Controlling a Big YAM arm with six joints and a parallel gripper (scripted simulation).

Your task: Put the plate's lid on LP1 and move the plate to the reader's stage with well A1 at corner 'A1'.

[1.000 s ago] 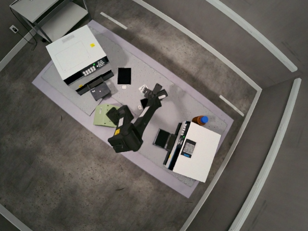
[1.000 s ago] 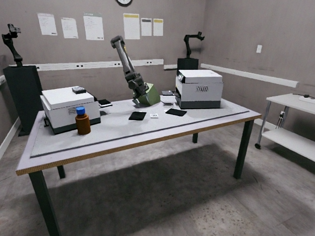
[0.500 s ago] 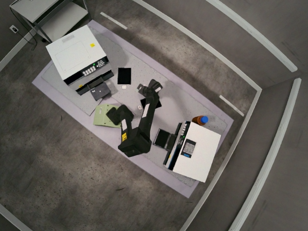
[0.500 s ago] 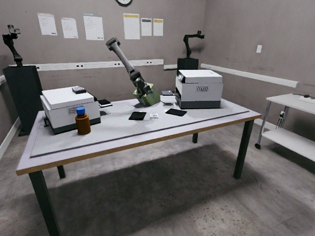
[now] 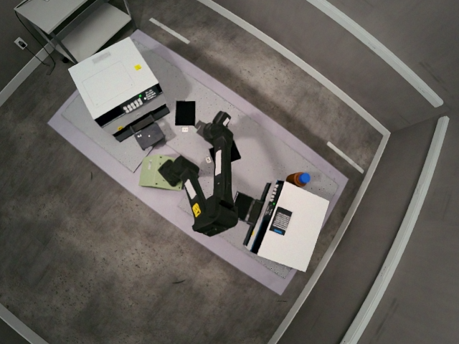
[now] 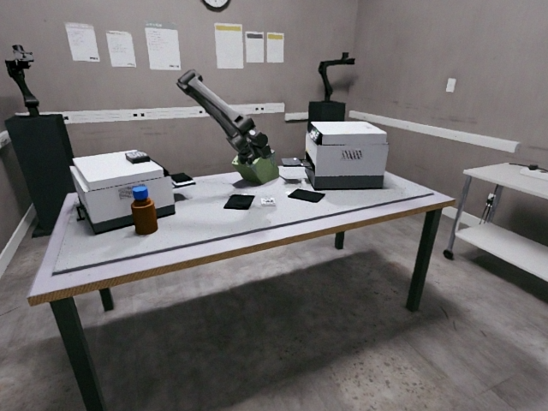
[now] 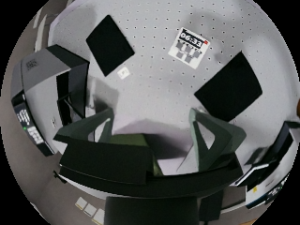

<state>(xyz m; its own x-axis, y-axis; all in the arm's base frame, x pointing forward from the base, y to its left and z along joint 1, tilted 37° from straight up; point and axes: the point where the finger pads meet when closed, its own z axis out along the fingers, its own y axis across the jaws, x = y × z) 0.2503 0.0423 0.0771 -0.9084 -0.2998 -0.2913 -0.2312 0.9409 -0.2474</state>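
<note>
Now: the white well plate 17 cm behind my hand, 39 cm to the right of it and 6 cm below it. The rest, counted from my hand: black pad: 3 cm ahead, 14 cm to the right, 14 cm below; white label: 13 cm to the left, 15 cm below; brown capped bottle: 15 cm ahead, 58 cm to the right, 3 cm below.
</note>
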